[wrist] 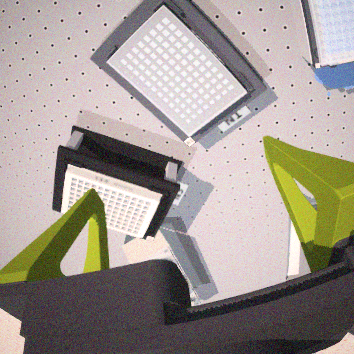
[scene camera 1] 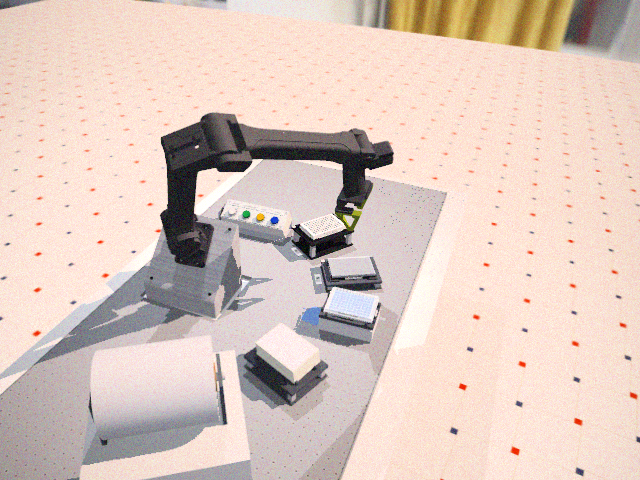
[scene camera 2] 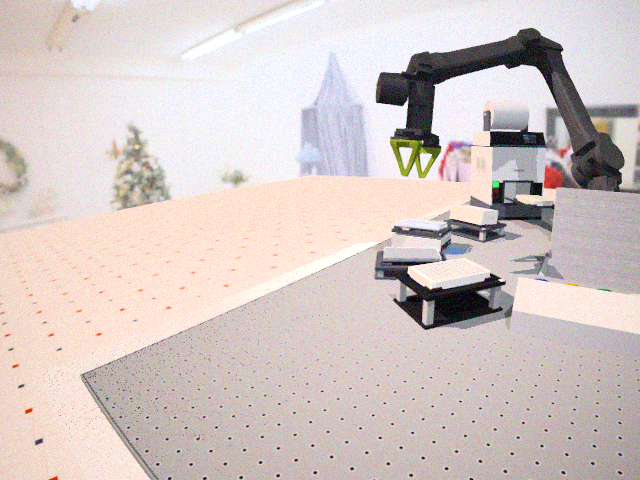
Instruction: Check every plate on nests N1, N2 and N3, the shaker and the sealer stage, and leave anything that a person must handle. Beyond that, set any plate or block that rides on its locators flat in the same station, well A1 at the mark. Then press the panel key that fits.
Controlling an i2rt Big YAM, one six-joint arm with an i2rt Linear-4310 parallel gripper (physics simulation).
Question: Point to a white cylinder device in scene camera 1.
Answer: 138, 389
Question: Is my gripper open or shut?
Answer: Open.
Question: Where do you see a white button box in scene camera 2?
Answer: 594, 318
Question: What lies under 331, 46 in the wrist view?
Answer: A white plate.
